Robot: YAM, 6 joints.
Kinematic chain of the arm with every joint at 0, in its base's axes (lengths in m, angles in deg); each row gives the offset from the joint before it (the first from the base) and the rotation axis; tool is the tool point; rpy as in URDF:
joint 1: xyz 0 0 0.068 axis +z
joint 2: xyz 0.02 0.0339 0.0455 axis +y
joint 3: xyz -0.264 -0.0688 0 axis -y
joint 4: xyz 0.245 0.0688 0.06 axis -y
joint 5: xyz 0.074 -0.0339 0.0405 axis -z
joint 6: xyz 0.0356 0 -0.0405 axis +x
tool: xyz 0 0 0 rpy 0 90 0
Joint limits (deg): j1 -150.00..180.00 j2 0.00..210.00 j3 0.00..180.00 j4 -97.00..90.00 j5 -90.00..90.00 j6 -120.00..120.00
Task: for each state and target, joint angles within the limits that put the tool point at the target. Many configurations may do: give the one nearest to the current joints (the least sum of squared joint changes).
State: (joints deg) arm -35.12 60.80 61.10 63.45 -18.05 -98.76
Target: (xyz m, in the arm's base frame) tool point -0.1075 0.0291 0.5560
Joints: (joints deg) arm -11.66 30.25 72.68 71.07 -10.97 -98.76
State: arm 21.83 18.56 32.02 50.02 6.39 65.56
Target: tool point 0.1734 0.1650 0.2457
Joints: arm 44.00 63.25 24.51 40.30 2.80 65.56
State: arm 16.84 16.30 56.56 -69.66 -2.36 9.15
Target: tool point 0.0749 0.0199 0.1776
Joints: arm 14.36 30.01 24.33 -64.94 -1.14 9.15
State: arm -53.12 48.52 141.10 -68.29 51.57 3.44
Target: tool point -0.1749 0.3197 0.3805
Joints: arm -65.69 10.72 138.66 -88.19 51.36 3.44
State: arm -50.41 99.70 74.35 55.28 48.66 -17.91
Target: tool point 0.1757 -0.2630 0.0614
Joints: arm -51.28 116.66 35.61 46.12 50.41 -17.91
